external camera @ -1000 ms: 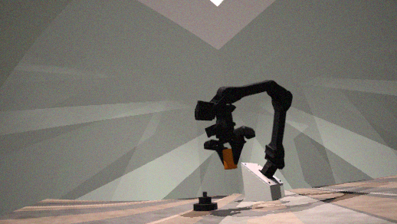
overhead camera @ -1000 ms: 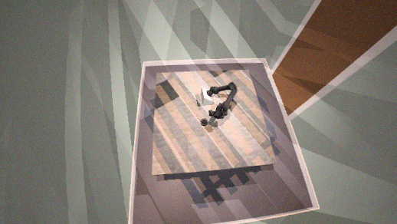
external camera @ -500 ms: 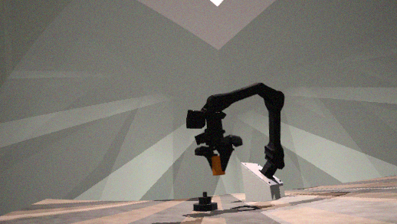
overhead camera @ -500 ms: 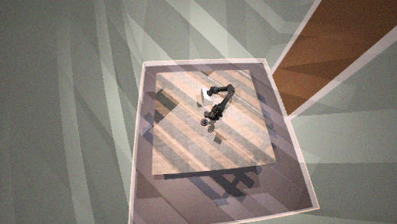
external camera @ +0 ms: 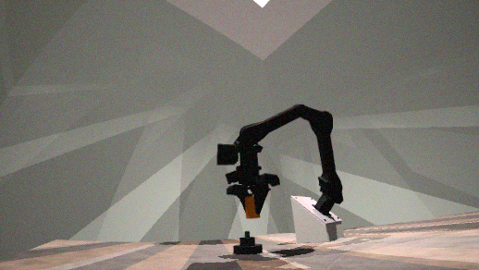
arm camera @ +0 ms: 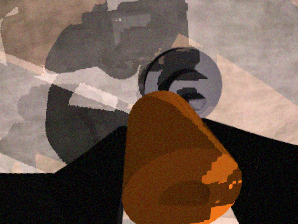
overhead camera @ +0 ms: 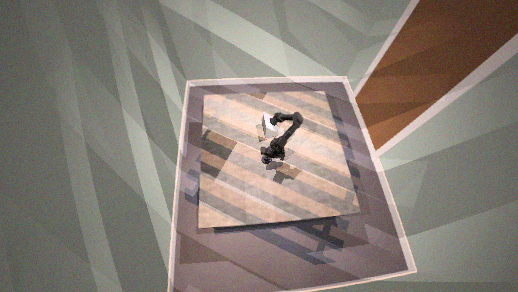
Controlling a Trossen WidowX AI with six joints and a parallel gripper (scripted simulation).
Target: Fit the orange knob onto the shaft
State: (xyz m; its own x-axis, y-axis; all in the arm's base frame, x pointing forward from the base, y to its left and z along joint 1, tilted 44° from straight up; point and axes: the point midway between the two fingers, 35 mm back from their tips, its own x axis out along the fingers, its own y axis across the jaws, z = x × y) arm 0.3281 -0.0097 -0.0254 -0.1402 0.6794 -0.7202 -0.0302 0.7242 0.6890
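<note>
The dark round pedestal is 4 cm to the right of my gripper tip and 7 cm below it. Also, from my gripper tip: orange knob (2 cm above).
</note>
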